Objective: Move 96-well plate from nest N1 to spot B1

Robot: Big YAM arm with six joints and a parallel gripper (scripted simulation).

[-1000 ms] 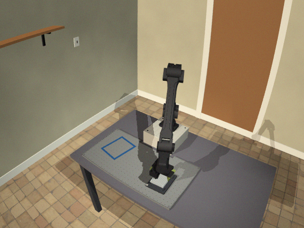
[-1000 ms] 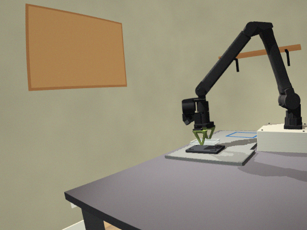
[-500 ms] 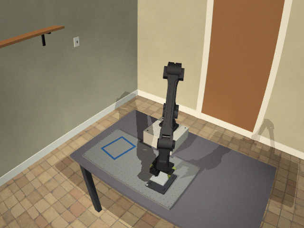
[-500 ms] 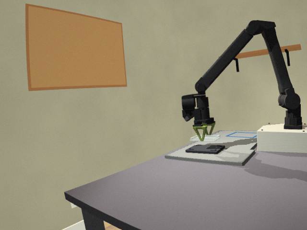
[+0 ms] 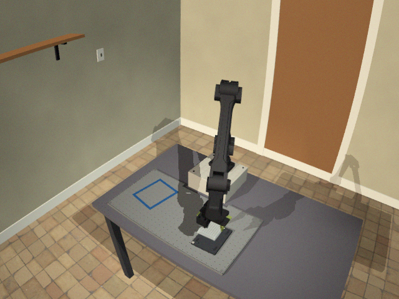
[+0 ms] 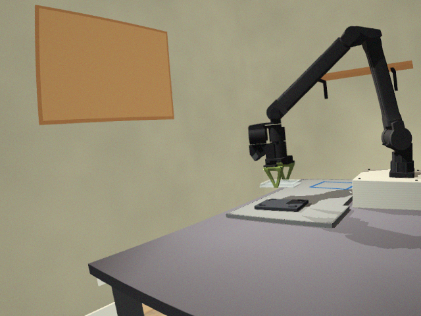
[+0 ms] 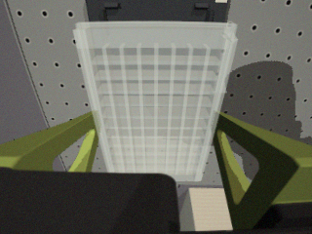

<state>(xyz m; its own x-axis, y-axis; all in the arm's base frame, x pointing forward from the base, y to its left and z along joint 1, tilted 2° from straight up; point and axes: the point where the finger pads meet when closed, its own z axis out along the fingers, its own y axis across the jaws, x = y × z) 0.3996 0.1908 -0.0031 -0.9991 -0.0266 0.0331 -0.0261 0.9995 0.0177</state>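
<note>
The black plate nest is 8 cm below my hand. Round my hand: 96-well plate right at my hand.
</note>
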